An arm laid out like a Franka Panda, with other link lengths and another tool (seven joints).
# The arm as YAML. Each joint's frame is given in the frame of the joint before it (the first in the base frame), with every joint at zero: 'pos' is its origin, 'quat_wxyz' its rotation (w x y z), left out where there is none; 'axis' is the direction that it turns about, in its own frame. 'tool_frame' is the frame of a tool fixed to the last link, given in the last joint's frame.
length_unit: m
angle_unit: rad
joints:
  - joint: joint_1
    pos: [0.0, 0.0, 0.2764]
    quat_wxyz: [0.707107, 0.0, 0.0, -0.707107]
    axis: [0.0, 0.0, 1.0]
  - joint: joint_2
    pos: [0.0, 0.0, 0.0]
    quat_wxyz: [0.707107, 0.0, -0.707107, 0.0]
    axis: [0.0, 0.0, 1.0]
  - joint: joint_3
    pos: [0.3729, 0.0, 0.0]
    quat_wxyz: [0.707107, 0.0, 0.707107, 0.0]
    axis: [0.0, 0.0, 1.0]
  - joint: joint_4
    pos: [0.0, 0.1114, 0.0]
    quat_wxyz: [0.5, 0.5, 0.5, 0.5]
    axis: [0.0, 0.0, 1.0]
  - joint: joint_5
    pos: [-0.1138, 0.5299, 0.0]
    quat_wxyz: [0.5, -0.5, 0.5, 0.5]
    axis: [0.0, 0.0, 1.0]
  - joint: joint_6
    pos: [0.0, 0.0, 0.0]
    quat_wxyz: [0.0, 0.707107, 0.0, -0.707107]
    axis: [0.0, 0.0, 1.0]
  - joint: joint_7
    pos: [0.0, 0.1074, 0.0]
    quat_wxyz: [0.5, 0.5, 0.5, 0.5]
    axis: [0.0, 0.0, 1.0]
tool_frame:
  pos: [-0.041, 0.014, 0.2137]
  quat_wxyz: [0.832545, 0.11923, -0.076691, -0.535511]
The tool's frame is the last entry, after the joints.
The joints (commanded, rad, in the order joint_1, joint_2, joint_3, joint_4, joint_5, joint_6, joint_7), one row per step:
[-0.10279 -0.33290 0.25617 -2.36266 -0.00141 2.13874 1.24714]
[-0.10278 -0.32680 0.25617 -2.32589 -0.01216 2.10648 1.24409]
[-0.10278 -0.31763 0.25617 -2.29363 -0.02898 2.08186 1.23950]
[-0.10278 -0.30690 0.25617 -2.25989 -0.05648 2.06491 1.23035]
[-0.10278 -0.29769 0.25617 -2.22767 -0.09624 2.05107 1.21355]
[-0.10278 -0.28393 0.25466 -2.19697 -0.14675 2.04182 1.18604]
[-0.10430 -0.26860 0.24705 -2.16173 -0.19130 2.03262 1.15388]
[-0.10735 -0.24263 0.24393 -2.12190 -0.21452 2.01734 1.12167]
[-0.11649 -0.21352 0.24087 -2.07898 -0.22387 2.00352 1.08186]
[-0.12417 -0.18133 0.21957 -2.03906 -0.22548 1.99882 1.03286]
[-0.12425 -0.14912 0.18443 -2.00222 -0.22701 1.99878 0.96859]
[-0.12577 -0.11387 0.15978 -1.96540 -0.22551 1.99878 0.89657]
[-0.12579 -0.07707 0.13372 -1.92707 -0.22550 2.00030 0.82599]
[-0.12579 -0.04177 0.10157 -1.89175 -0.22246 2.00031 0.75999]
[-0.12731 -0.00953 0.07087 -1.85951 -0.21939 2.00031 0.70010]
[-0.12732 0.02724 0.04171 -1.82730 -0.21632 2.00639 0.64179]
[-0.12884 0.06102 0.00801 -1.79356 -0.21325 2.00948 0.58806]
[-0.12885 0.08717 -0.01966 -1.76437 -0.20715 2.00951 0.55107]
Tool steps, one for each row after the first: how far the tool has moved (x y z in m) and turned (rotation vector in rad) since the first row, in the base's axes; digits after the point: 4 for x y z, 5 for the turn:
[0.0057 0.0007 0.0159 -0.00879 0.00084 0.00790]
[0.0114 0.0001 0.0280 -0.02273 0.00115 0.01953]
[0.0189 -0.0021 0.0408 -0.04584 -0.00669 0.03988]
[0.0263 -0.0066 0.0538 -0.08162 -0.01787 0.07139]
[0.0347 -0.0144 0.0640 -0.12793 -0.02675 0.11511]
[0.0449 -0.0264 0.0767 -0.16805 -0.03629 0.15249]
[0.0557 -0.0336 0.0846 -0.18851 -0.03180 0.18415]
[0.0678 -0.0432 0.0923 -0.19624 -0.02601 0.21256]
[0.0819 -0.0638 0.0970 -0.19350 -0.02079 0.23267]
[0.0955 -0.0903 0.0998 -0.19175 -0.01479 0.26207]
[0.1084 -0.1112 0.0997 -0.19063 -0.00539 0.30701]
[0.1218 -0.1330 0.0988 -0.19206 0.00238 0.35096]
[0.1332 -0.1593 0.0963 -0.19112 0.01274 0.38319]
[0.1427 -0.1860 0.0934 -0.19143 0.02262 0.40919]
[0.1534 -0.2107 0.0871 -0.19305 0.03076 0.43775]
[0.1621 -0.2403 0.0833 -0.19684 0.03814 0.45502]
[0.1683 -0.2631 0.0818 -0.19780 0.04202 0.46194]

